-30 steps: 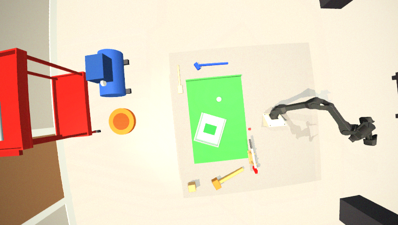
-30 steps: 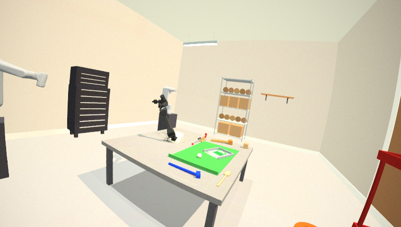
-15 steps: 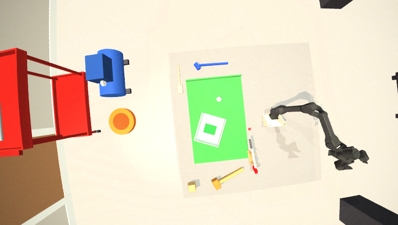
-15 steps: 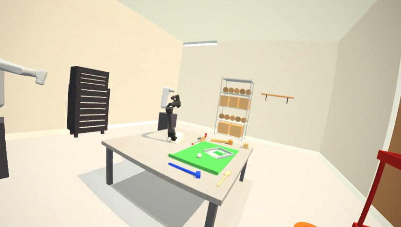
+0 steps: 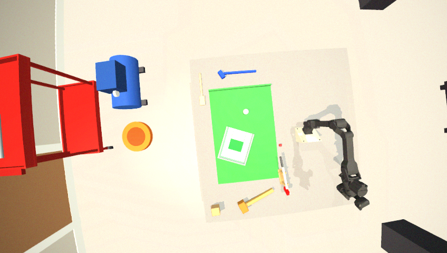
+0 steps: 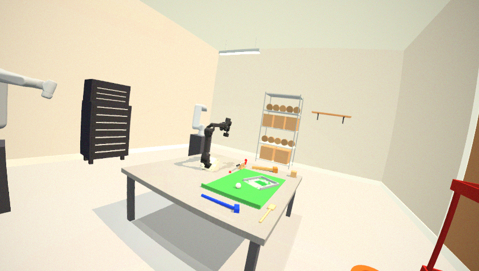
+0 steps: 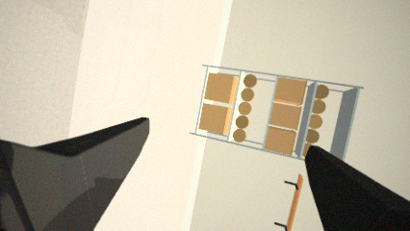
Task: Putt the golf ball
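My gripper tip is now 330 mm above the red putter, 290 mm short of it and 100 mm to the left of it. From my gripper tip the other things lie so: small wooden stand 350 mm below, 300 mm ahead, 90 mm to the right; small red cube 380 mm below, 330 mm to the right, 300 mm ahead; white golf ball 610 mm to the right, 550 mm ahead, 360 mm below.
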